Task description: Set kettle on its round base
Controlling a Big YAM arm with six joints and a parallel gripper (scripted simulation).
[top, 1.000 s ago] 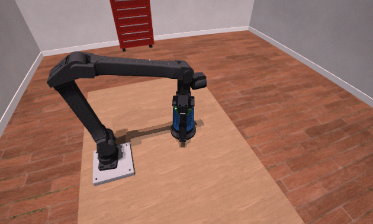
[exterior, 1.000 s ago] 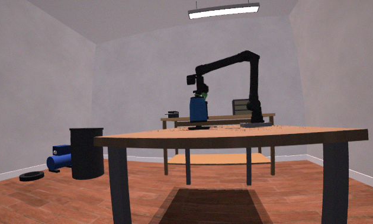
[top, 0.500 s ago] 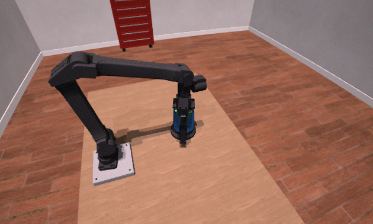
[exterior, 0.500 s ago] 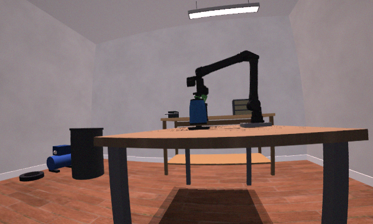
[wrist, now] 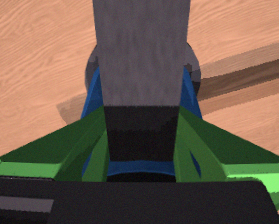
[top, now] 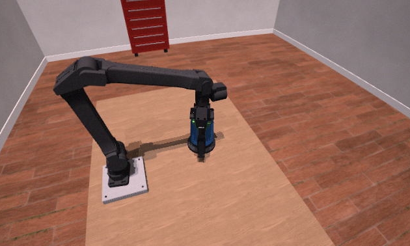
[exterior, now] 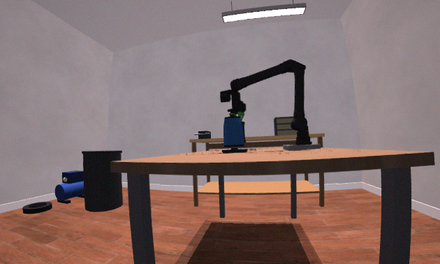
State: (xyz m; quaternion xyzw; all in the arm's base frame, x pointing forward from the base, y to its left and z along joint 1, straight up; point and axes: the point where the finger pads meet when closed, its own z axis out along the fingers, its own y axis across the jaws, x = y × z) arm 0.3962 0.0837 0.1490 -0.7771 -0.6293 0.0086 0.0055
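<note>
Right now my hand is 50 mm above the blue kettle, 30 mm to the right of it and 10 mm short of it. From my hand the other things lie so: round dark base 170 mm below, 60 mm to the left, 10 mm ahead.
</note>
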